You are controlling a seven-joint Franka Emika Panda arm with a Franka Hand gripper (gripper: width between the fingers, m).
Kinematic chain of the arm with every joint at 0, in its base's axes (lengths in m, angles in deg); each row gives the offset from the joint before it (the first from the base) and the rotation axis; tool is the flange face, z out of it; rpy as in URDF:
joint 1: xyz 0 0 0.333 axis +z
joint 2: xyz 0 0 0 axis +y
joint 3: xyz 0 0 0.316 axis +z
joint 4: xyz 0.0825 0 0 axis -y
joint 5: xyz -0.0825 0 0.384 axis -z
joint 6: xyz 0 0 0 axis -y
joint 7: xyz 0.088 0 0 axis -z
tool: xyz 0 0 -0.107 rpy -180 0 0
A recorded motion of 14 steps. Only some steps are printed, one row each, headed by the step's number.
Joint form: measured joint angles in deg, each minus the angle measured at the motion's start. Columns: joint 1, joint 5, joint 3, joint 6, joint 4, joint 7, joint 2.
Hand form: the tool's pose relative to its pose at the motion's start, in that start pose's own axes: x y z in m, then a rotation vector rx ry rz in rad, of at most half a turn. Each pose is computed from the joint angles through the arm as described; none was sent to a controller.
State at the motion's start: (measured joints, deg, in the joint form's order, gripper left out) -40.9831 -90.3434 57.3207 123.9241 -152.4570 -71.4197 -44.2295
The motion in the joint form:
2: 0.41 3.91 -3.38 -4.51 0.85 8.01 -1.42
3: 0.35 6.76 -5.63 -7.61 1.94 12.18 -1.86
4: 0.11 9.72 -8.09 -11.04 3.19 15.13 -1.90
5: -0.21 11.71 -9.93 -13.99 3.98 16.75 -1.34
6: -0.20 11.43 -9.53 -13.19 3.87 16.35 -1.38
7: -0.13 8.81 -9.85 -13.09 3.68 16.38 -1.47
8: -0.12 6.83 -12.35 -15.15 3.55 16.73 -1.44
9: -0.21 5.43 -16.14 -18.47 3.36 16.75 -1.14
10: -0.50 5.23 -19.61 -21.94 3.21 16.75 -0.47
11: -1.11 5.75 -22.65 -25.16 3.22 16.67 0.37
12: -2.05 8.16 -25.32 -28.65 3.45 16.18 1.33
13: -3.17 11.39 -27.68 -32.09 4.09 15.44 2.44
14: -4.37 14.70 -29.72 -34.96 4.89 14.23 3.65
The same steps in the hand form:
2: 0.0101 -0.0036 -0.0156 0.0311 -0.0214 0.0975
3: 0.0187 -0.0050 -0.0269 0.0523 -0.0395 0.1435
4: 0.0267 -0.0047 -0.0395 0.0777 -0.0602 0.1746
5: 0.0297 -0.0020 -0.0475 0.1082 -0.0799 0.2009
6: 0.0294 -0.0019 -0.0460 0.0986 -0.0757 0.1939
7: 0.0315 -0.0018 -0.0478 0.1164 -0.0349 0.2167
8: 0.0342 0.0030 -0.0601 0.1603 0.0139 0.2558
9: 0.0356 0.0115 -0.0784 0.2203 0.0663 0.2947
10: 0.0338 0.0211 -0.0944 0.2761 0.0975 0.3262
11: 0.0306 0.0316 -0.1090 0.3215 0.1179 0.3512
12: 0.0243 0.0423 -0.1219 0.3544 0.1075 0.3590
13: 0.0180 0.0526 -0.1345 0.3799 0.0842 0.3566
14: 0.0113 0.0634 -0.1465 0.3959 0.0614 0.3473

